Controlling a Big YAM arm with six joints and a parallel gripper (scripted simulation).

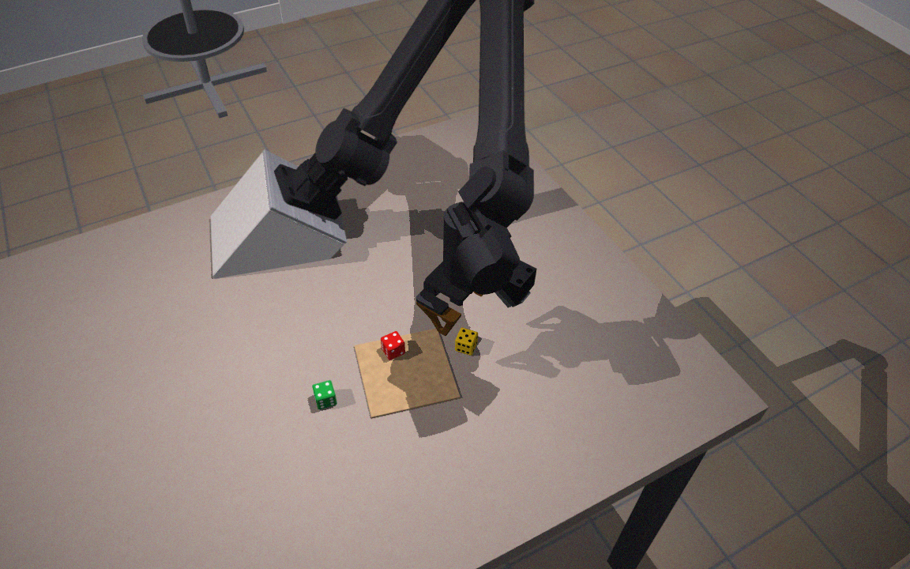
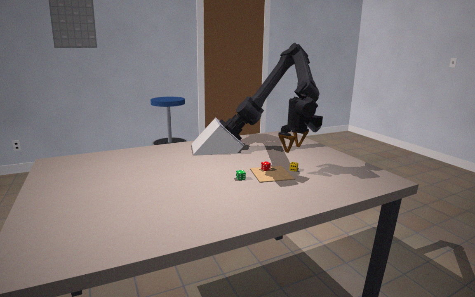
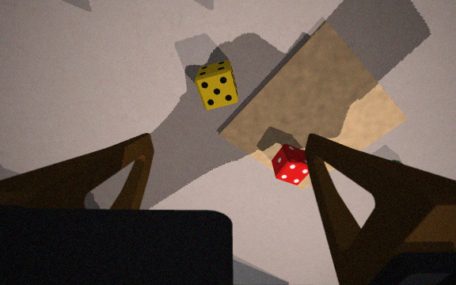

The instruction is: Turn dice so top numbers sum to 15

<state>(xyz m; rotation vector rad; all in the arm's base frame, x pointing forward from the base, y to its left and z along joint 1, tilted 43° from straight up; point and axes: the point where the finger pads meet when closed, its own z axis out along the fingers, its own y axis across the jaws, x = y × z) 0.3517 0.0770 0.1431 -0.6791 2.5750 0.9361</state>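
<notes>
Right now my hand is 80 mm above the yellow die and 10 mm to the right of it. The rest, counted from my hand: tan mat 100 mm to the right, 100 mm below, 10 mm ahead; then green die 230 mm to the right, 80 mm below, 20 mm ahead; then red die 100 mm to the right, 80 mm below, 30 mm behind.
</notes>
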